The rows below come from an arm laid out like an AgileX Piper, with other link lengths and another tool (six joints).
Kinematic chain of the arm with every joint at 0, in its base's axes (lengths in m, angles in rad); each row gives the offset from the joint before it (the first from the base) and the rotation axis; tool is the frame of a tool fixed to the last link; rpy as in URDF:
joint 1: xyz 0 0 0.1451 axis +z
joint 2: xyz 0 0 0 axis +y
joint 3: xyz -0.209 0 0.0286 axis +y
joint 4: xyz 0.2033 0 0.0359 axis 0.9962 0 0.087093
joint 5: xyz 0 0 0 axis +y
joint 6: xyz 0.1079 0 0.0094 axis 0.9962 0 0.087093
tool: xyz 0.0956 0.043 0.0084 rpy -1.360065 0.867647 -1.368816
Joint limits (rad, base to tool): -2.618..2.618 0..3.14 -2.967..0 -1.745..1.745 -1.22..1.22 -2.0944..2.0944
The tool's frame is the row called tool.
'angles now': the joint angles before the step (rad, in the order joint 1, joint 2, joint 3, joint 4, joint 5, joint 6). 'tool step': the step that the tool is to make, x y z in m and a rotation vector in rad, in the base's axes. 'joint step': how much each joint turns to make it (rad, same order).
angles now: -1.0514 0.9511 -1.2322 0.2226 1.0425 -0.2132
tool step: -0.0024 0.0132 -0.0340 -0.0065 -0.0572 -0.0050
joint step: -0.0032 -0.1545 0.2891 0.0632 -0.1670 -0.0334
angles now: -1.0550 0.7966 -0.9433 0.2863 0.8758 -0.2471
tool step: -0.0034 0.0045 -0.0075 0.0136 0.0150 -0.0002
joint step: 0.0003 -0.0225 0.0284 -0.0086 0.0131 0.0036
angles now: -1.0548 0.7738 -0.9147 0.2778 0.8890 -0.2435
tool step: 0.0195 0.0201 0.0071 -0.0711 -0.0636 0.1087
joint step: 0.1390 -0.0482 0.0607 0.0053 -0.1117 0.0022
